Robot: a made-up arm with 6 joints.
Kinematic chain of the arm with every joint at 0, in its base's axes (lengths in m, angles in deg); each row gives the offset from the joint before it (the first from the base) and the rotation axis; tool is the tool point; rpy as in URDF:
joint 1: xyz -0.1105 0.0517 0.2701 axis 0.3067 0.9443 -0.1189
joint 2: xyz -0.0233 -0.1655 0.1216 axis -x
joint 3: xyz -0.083 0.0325 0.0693 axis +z
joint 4: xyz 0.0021 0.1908 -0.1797 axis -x
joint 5: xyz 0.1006 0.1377 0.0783 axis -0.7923 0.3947 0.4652
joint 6: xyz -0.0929 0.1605 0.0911 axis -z
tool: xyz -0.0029 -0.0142 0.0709 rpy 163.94 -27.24 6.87
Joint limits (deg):
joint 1: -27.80..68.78
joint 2: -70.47..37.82
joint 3: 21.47..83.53
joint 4: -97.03..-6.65
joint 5: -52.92..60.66
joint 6: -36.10..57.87
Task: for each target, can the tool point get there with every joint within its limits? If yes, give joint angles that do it. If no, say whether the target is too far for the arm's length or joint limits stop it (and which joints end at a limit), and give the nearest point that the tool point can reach.
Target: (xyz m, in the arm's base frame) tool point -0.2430 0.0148 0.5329
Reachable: yes | joints -11.27 24.68 74.03 -82.08 -8.53 -19.77
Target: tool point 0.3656 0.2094 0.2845
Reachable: no: joint limits stop it (at a limit: joint 1, joint 3, joint 6) | nearest point 0.0879 0.0497 0.5218 | short by 0.399 m
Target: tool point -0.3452 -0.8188 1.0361
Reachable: no: too far | nearest point -0.2162 -0.3748 0.7718 | short by 0.533 m
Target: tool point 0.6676 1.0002 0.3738
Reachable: no: too far | nearest point 0.0539 0.2540 0.6594 | short by 1.008 m
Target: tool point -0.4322 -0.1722 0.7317
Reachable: yes | joints 9.75 -46.22 61.27 -23.58 -21.08 38.13
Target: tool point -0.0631 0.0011 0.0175
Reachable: no: joint limits stop it (at a limit: joint 1, joint 2, joint 3, joint 4, joint 6) | nearest point -0.0197 -0.1216 0.2965 | short by 0.308 m
